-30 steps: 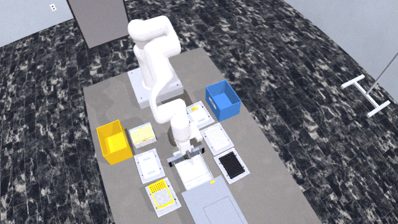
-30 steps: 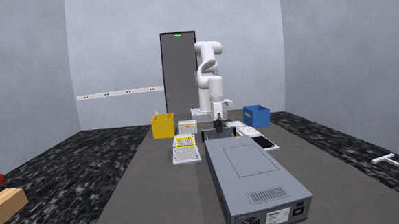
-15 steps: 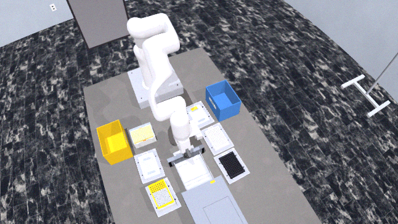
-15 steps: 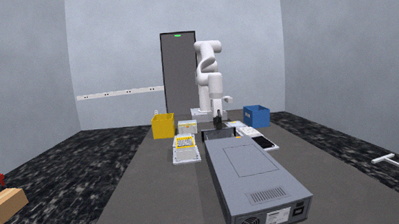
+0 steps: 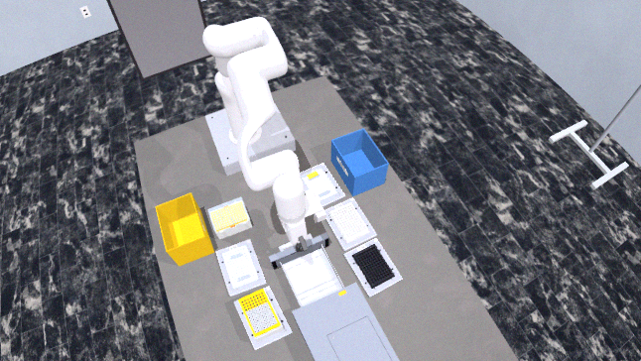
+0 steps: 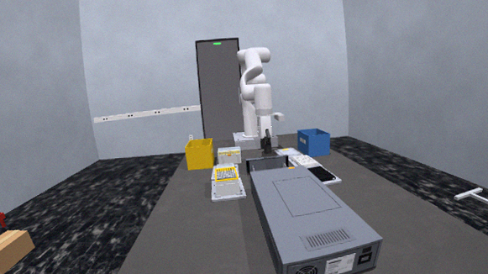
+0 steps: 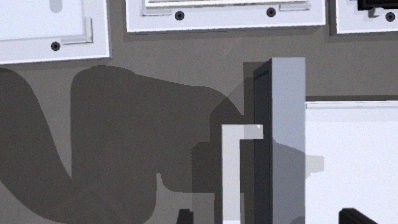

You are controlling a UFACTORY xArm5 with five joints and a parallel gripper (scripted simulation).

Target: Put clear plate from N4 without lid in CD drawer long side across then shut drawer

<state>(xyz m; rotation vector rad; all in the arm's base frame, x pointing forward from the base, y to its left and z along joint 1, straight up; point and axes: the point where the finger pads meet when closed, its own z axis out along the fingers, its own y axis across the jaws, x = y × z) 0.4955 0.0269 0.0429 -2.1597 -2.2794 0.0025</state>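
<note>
The clear plate is 19 cm to the right of my hand, 9 cm below it and 1 cm behind it. The rest, counted from my hand: white plate (19 cm to the left, 9 cm below, 2 cm behind); cooler drawer (13 cm ahead, 7 cm below, 1 cm to the left); work nest N4 (19 cm to the right, 10 cm below, 1 cm behind).
</note>
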